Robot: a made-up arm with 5 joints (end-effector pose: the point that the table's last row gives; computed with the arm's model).
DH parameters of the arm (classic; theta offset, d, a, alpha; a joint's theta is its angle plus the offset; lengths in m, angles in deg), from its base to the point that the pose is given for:
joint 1: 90 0.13 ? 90
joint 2: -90 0.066 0.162 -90
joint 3: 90 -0.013 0.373 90
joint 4: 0 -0.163 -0.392 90
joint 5: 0 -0.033 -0.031 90
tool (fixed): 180 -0.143 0 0
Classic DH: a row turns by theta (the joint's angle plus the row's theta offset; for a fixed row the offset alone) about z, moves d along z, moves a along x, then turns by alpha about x.
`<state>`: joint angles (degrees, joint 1 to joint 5).
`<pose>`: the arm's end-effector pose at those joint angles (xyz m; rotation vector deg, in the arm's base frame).
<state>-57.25 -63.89 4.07 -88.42 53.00</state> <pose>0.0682 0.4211 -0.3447 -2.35 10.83 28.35</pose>
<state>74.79 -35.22 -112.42 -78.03 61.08</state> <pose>-0.2064 0.1252 -0.5594 -17.67 85.37 -81.85</pose>
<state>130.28 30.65 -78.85 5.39 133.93</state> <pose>0.0705 -0.1939 0.1111 129.47 -77.26 -59.90</pose>
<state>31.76 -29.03 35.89 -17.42 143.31</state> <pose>0.1072 0.3575 0.0984 28.90 -101.60 49.10</pose>
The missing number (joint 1, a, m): 0.089
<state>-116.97 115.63 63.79 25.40 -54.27</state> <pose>0.1318 -0.1496 0.0550 98.19 -3.13 8.84</pose>
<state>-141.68 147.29 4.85 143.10 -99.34</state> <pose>0.5072 0.1141 -0.0043 -127.95 22.37 -98.76</pose>
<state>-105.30 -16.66 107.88 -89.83 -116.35</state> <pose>0.2499 -0.4618 0.2179 89.01 70.40 87.72</pose>
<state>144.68 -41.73 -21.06 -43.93 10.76</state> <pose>-0.1188 -0.1879 -0.2052 0.97 59.36 -149.19</pose>
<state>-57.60 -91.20 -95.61 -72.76 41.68</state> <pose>-0.2816 -0.1957 -0.3452 -59.45 8.91 111.66</pose>
